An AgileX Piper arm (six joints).
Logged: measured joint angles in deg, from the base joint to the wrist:
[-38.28 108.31 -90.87 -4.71 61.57 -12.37]
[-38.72 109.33 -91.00 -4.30 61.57 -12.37]
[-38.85 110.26 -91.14 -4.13 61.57 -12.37]
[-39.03 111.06 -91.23 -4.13 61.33 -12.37]
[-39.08 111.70 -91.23 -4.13 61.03 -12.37]
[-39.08 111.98 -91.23 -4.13 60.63 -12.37]
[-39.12 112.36 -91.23 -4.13 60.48 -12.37]
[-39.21 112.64 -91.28 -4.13 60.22 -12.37]
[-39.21 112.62 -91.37 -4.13 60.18 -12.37]
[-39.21 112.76 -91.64 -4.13 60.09 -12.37]
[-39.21 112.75 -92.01 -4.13 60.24 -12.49]
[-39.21 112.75 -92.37 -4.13 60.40 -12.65]
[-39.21 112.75 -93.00 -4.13 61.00 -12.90]
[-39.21 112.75 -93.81 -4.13 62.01 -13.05]
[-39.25 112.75 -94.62 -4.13 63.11 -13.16]
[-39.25 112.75 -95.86 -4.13 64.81 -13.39]
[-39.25 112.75 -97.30 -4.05 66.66 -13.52]
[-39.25 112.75 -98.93 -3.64 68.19 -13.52]
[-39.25 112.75 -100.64 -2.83 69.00 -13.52]
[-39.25 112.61 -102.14 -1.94 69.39 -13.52]
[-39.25 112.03 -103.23 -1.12 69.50 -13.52]
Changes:
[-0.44 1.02 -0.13 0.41 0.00 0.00]
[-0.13 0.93 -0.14 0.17 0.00 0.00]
[-0.18 0.80 -0.09 0.00 -0.24 0.00]
[-0.05 0.64 0.00 0.00 -0.30 0.00]
[0.00 0.28 0.00 0.00 -0.40 0.00]
[-0.04 0.38 0.00 0.00 -0.15 0.00]
[-0.09 0.28 -0.05 0.00 -0.26 0.00]
[0.00 -0.02 -0.09 0.00 -0.04 0.00]
[0.00 0.14 -0.27 0.00 -0.09 0.00]
[0.00 -0.01 -0.37 0.00 0.15 -0.12]
[0.00 0.00 -0.36 0.00 0.16 -0.16]
[0.00 0.00 -0.63 0.00 0.60 -0.25]
[0.00 0.00 -0.81 0.00 1.01 -0.15]
[-0.04 0.00 -0.81 0.00 1.10 -0.11]
[0.00 0.00 -1.24 0.00 1.70 -0.23]
[0.00 0.00 -1.44 0.08 1.85 -0.13]
[0.00 0.00 -1.63 0.41 1.53 0.00]
[0.00 0.00 -1.71 0.81 0.81 0.00]
[0.00 -0.14 -1.50 0.89 0.39 0.00]
[0.00 -0.58 -1.09 0.82 0.11 0.00]

